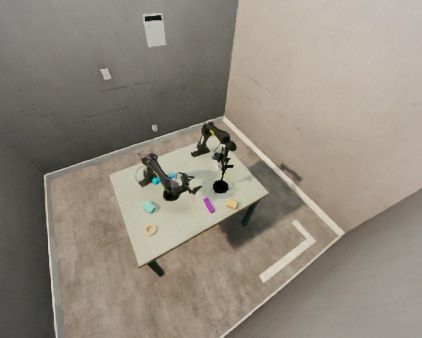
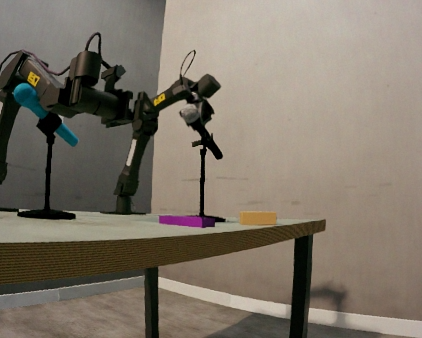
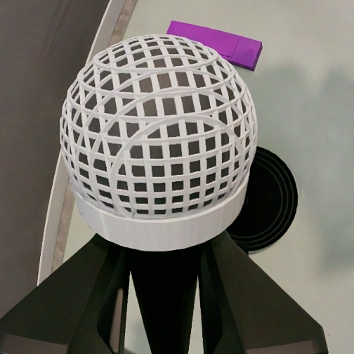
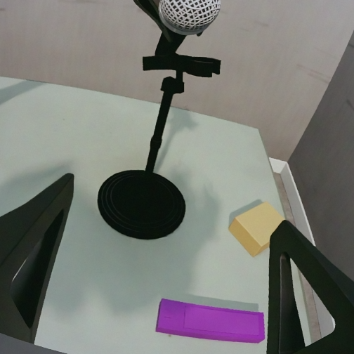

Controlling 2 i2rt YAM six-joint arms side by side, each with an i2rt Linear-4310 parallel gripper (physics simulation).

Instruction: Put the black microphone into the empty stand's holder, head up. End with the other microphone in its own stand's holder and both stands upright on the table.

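Places are measured from the left arm's base along level axes (x right, y ahead, z up), in metres.
Pixels of known places: left gripper, fingertip midpoint: point(image 1: 221, 169) point(image 2: 197, 127); right gripper, fingertip midpoint: point(image 1: 198, 181) point(image 2: 146, 117); left arm's base, link origin: point(image 1: 200, 152) point(image 2: 123, 214); right arm's base, link origin: point(image 1: 149, 179).
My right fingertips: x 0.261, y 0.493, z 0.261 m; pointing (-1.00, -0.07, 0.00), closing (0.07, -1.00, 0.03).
Ahead of a thing's pixels: the offset from my right fingertips to its top centre. "*": to the spot under its first point.
The black microphone point(image 2: 214, 146) point(image 4: 169, 44) with its light mesh head {* dx -0.160, dy -0.008, dz +0.047 m} point(image 2: 189, 114) point(image 3: 160, 130) point(image 4: 190, 12) is tilted head up, its handle crossing close by the black holder {* dx -0.231, dy -0.027, dz -0.025 m} point(image 2: 200, 143) point(image 4: 181, 65); whether it sits inside is unclear. That stand point(image 1: 220, 187) point(image 2: 202, 182) point(image 3: 272, 200) point(image 4: 141, 206) is upright. My left gripper point(image 2: 201, 125) point(image 3: 164, 260) is shut on the microphone's handle just below the head. The blue microphone point(image 1: 156, 181) point(image 2: 66, 134) rests tilted in the other upright stand's {dx +0.192, dy -0.146, dz -0.040 m} point(image 2: 48, 175) holder. My right gripper point(image 1: 196, 184) point(image 4: 181, 208) is open and empty, facing the first stand.
A purple block {dx -0.052, dy +0.101, dz -0.241 m} point(image 1: 209, 205) point(image 2: 186, 221) point(image 3: 220, 44) point(image 4: 210, 321) and a yellow block {dx -0.229, dy +0.180, dz -0.228 m} point(image 1: 232, 204) point(image 2: 257, 218) point(image 4: 256, 227) lie near the table's front edge. A teal block {dx +0.401, dy -0.092, dz -0.221 m} point(image 1: 149, 207) and a tan ring {dx +0.445, dy +0.087, dz -0.245 m} point(image 1: 150, 230) lie at the left. My right arm reaches over the blue microphone's stand.
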